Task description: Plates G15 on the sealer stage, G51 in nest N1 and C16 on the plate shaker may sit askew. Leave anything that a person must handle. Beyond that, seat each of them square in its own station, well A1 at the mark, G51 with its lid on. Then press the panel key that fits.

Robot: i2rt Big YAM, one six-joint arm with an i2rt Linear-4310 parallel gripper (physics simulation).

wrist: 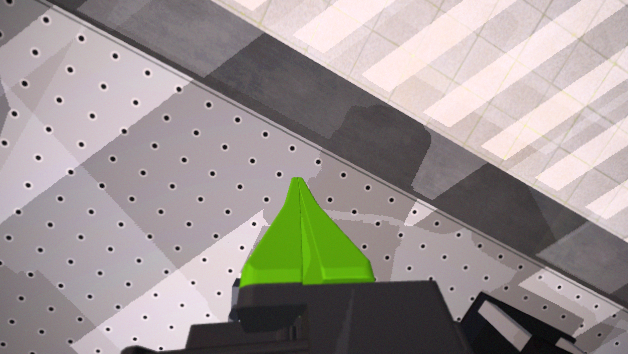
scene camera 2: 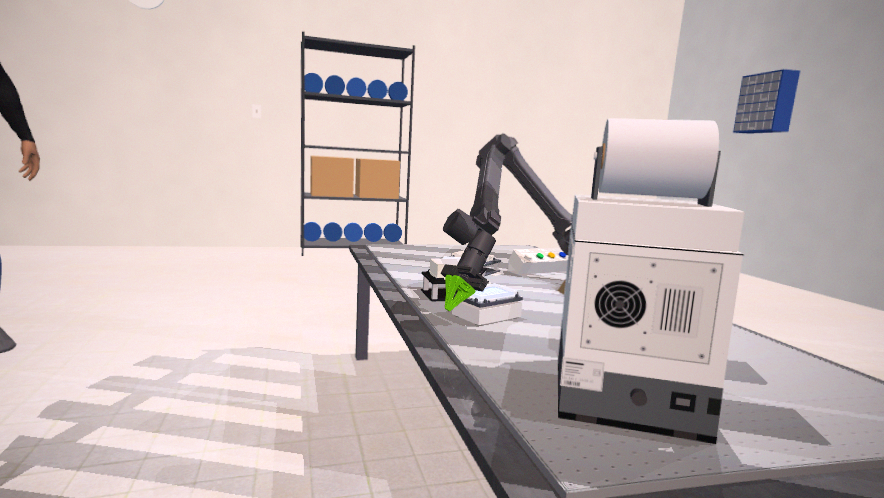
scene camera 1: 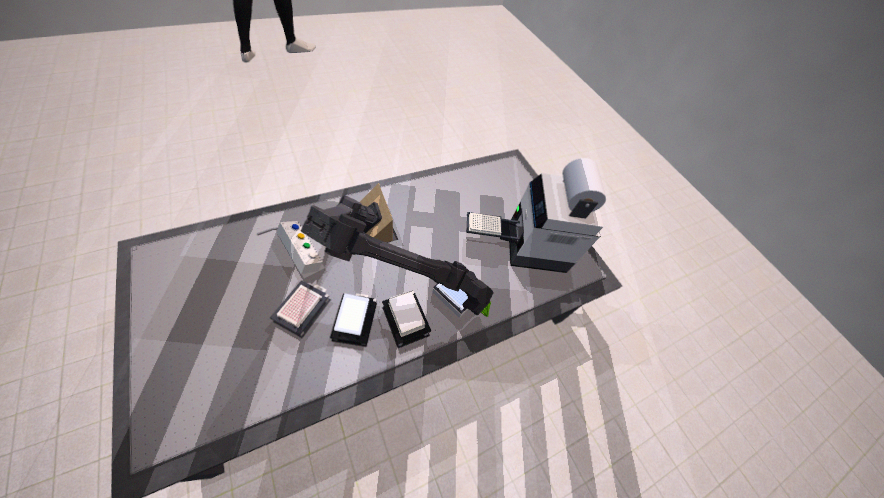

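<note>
My gripper [scene camera 1: 486, 310] [scene camera 2: 450, 306] [wrist: 296, 183] is shut with nothing between its green fingers. It points down over the tabletop between the table edge and a low white station [scene camera 2: 488, 312], likely the plate shaker. A bluish clear plate [scene camera 1: 451, 295] [scene camera 2: 496, 292] sits on that station, partly hidden by the wrist. A beige plate [scene camera 1: 484, 223] lies on the sealer stage. Three dark nests hold a red-welled plate [scene camera 1: 300, 304], a bright white-topped plate [scene camera 1: 353, 314] and a pale lidded-looking plate [scene camera 1: 408, 313]. The key panel [scene camera 1: 301, 250] [scene camera 2: 525, 266] has blue, yellow, green and white keys. Labels and A1 marks are unreadable.
The tall sealer [scene camera 1: 556, 244] [scene camera 2: 649, 309] with its film roll [scene camera 1: 583, 182] [scene camera 2: 661, 157] stands at one table end. A tan box-like object [scene camera 1: 382, 216] is beside the arm base. A person [scene camera 1: 281, 15] [scene camera 2: 18, 123] stands away from the table. A shelf rack [scene camera 2: 303, 142] is by the wall.
</note>
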